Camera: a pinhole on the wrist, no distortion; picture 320 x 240 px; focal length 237.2 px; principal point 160.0 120.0 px. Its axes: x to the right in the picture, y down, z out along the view. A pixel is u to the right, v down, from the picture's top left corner.
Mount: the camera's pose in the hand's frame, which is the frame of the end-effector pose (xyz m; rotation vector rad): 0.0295 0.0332 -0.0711 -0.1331 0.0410 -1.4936
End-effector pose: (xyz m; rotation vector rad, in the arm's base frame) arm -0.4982 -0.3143 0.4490 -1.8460 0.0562 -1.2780
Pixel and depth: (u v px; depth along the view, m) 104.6 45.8 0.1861
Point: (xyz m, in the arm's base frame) -0.3772 -0.2886 0.3732
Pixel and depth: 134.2 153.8 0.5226
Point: -0.0321 -0.1993 0.4363
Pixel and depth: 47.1 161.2 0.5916
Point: 0.1122 -0.3188 0.2915
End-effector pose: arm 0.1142 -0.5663 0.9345 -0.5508 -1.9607 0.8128
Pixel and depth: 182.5 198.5 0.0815
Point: 0.0780 -0.5032 0.9463
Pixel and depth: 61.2 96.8 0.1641
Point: 0.0291 -0.5024 0.8364
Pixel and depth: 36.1 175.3 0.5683
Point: -0.3652 -0.3275 0.6092
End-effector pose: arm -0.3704 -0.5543 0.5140 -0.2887 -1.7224 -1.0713
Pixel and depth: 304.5 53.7 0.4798
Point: -0.7879 -0.3471 0.3410
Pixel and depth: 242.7 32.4 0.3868
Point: -0.6150 -0.3288 0.3981
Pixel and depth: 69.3 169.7 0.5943
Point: -0.5760 -0.0605 0.8131
